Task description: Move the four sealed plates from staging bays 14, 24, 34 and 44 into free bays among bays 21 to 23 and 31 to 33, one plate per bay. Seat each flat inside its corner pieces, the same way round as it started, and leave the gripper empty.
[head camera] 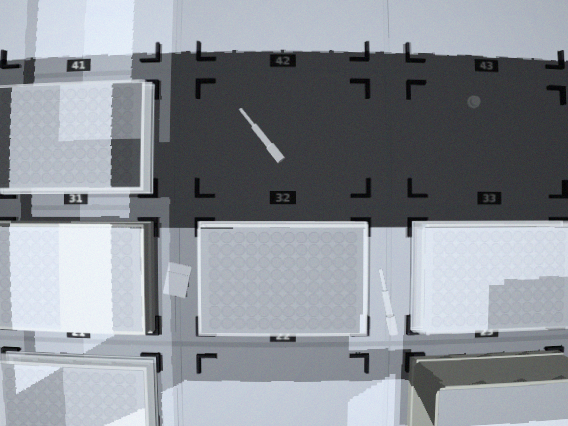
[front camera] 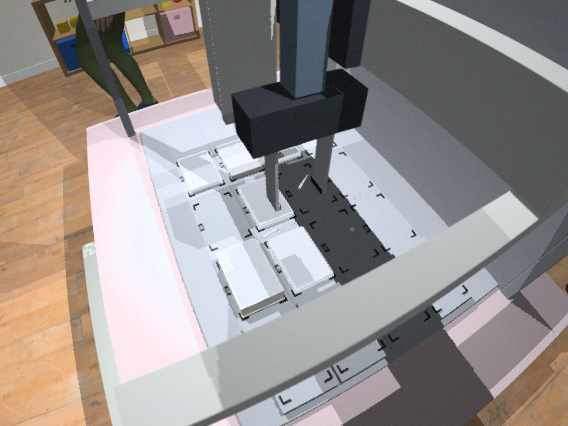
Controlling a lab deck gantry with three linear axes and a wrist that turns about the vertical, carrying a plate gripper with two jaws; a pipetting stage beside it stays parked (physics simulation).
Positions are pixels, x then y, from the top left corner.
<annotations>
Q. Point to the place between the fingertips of my gripper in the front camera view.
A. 296, 194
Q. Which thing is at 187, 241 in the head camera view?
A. A bay 22.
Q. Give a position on a box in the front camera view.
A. At 254, 286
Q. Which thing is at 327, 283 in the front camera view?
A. A bay 23.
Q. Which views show the box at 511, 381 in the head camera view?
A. The head camera view and the front camera view: all of them.
</annotations>
